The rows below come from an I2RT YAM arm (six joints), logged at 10 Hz.
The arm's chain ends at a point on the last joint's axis. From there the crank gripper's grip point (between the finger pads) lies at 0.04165 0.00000 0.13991 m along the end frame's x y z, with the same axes.
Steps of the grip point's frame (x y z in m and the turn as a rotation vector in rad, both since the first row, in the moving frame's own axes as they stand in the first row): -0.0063, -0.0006, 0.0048, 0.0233, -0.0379, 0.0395; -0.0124, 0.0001, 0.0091, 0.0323, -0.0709, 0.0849; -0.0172, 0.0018, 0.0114, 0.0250, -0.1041, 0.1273; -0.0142, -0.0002, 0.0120, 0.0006, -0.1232, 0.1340; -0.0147, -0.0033, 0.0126, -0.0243, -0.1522, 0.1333; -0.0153, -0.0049, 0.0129, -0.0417, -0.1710, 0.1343; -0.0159, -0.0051, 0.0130, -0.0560, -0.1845, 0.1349; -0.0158, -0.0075, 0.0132, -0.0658, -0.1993, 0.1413
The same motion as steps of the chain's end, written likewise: -0.0010, 0.0011, 0.0033, 0.0233, -0.0379, 0.0395; -0.0024, 0.0015, 0.0065, 0.0323, -0.0709, 0.0849; -0.0024, 0.0010, 0.0078, 0.0250, -0.1041, 0.1273; 0.0036, -0.0045, 0.0080, 0.0006, -0.1232, 0.1340; 0.0075, -0.0109, 0.0080, -0.0243, -0.1522, 0.1333; 0.0098, -0.0148, 0.0081, -0.0417, -0.1710, 0.1343; 0.0113, -0.0169, 0.0081, -0.0560, -0.1845, 0.1349; 0.0137, -0.0207, 0.0082, -0.0658, -0.1993, 0.1413
